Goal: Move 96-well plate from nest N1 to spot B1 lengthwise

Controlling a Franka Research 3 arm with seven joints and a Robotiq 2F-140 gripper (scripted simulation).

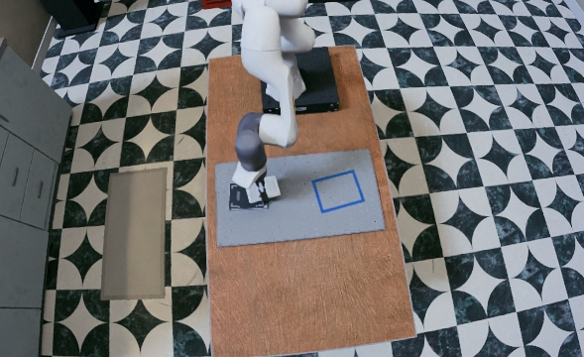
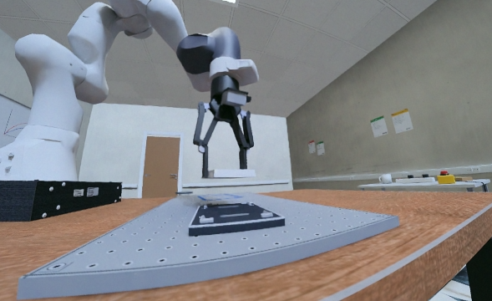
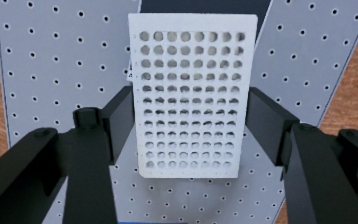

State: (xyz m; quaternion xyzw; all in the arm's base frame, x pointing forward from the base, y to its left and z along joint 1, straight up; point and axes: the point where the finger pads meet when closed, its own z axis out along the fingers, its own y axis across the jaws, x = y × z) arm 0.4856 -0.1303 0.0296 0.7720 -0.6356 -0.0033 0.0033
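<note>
The dark plate nest lies 70 mm to the right of my hand and 90 mm below it. Also, from my hand: white 96-well plate: 20 mm below.
</note>
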